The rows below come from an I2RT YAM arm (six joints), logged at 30 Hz.
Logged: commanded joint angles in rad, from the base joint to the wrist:
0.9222, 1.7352, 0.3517, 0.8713, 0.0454, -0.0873
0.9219, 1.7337, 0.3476, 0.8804, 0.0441, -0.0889
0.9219, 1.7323, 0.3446, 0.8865, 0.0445, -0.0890
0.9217, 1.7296, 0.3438, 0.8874, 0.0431, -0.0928
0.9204, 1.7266, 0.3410, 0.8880, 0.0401, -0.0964
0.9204, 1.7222, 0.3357, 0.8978, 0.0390, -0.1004
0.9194, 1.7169, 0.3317, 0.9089, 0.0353, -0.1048
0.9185, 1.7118, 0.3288, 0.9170, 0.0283, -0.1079
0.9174, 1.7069, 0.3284, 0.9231, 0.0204, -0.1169
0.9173, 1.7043, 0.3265, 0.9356, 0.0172, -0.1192
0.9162, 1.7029, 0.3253, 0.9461, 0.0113, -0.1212
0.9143, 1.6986, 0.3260, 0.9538, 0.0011, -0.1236
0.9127, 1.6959, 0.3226, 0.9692, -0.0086, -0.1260
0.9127, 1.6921, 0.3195, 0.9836, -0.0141, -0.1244
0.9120, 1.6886, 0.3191, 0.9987, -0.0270, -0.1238
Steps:
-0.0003, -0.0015, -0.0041, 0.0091, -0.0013, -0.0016
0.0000, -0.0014, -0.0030, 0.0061, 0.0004, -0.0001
-0.0002, -0.0027, -0.0008, 0.0009, -0.0014, -0.0038
-0.0013, -0.0030, -0.0028, 0.0006, -0.0030, -0.0036
0.0000, -0.0044, -0.0053, 0.0098, -0.0011, -0.0040
-0.0010, -0.0053, -0.0040, 0.0111, -0.0037, -0.0044
-0.0009, -0.0051, -0.0029, 0.0081, -0.0070, -0.0031
-0.0011, -0.0049, -0.0004, 0.0061, -0.0079, -0.0090
-0.0001, -0.0026, -0.0019, 0.0125, -0.0032, -0.0023
-0.0011, -0.0014, -0.0012, 0.0105, -0.0059, -0.0020
-0.0019, -0.0043, 0.0007, 0.0077, -0.0102, -0.0024
-0.0016, -0.0027, -0.0034, 0.0154, -0.0097, -0.0024
0.0000, -0.0038, -0.0031, 0.0144, -0.0055, 0.0016
-0.0007, -0.0035, -0.0004, 0.0151, -0.0129, 0.0006

